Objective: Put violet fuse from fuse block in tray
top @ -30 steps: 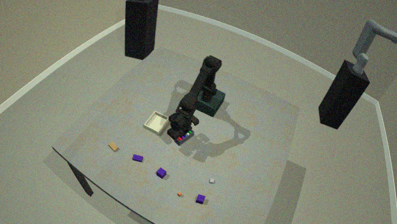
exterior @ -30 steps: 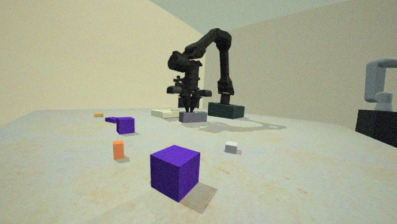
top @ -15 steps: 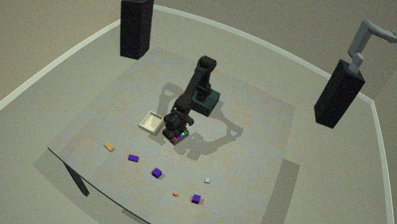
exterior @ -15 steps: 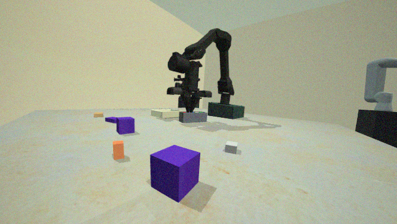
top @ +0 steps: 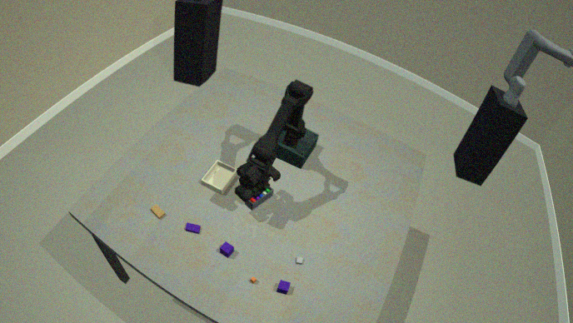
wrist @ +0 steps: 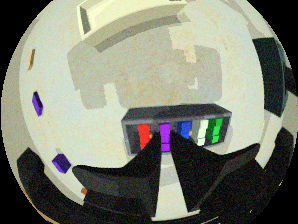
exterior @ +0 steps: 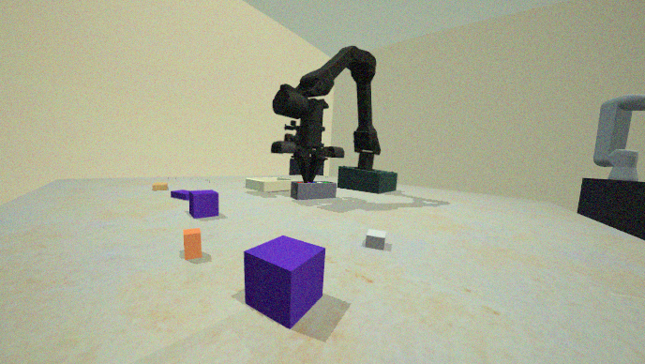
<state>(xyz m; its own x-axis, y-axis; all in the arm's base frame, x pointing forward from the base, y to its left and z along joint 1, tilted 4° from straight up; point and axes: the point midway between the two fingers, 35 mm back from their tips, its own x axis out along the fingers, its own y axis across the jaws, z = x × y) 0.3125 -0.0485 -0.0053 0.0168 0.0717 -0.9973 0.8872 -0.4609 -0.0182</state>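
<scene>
Now: the cream tray 18 cm to the right of my gripper tip, 5 cm behind it and 3 cm below it. Also, from my gripper tip: violet fuse (1 cm below); small orange block (34 cm ahead, 10 cm to the left, 2 cm below); flat purple block (22 cm ahead, 18 cm to the right, 3 cm below).
</scene>
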